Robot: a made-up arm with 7 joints. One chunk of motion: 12 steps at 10 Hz.
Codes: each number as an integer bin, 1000 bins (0 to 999) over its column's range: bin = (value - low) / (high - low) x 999, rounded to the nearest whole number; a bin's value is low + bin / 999 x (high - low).
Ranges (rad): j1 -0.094..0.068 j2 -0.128..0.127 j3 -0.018..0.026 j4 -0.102..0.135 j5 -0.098..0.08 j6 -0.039..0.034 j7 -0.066..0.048
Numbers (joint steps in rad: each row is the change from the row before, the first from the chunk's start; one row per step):
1: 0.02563 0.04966 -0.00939 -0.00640 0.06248 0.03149 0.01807
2: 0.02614 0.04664 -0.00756 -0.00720 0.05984 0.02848 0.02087
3: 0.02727 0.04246 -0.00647 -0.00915 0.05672 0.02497 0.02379
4: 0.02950 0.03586 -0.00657 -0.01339 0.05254 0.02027 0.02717
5: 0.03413 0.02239 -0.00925 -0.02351 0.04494 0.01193 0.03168
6: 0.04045 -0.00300 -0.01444 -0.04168 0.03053 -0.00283 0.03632
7: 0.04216 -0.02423 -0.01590 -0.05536 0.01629 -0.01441 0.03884
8: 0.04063 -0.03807 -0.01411 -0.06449 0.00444 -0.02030 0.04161
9: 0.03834 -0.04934 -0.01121 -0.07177 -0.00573 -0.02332 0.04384
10: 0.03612 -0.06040 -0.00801 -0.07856 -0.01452 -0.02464 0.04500
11: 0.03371 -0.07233 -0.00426 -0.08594 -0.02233 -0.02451 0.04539
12: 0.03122 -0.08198 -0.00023 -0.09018 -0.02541 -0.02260 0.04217
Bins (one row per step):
1: 738 696 195 403 901 965 737
2: 741 684 237 400 886 923 761
3: 748 668 262 391 868 875 787
4: 762 642 260 374 845 811 816
5: 790 589 199 331 802 697 856
6: 829 490 81 254 721 495 897
7: 840 407 48 197 641 337 919
8: 830 352 88 158 575 256 943
9: 816 308 154 127 518 215 963
10: 802 265 227 99 469 197 973
11: 788 218 312 68 425 198 976
12: 772 180 403 50 407 224 948

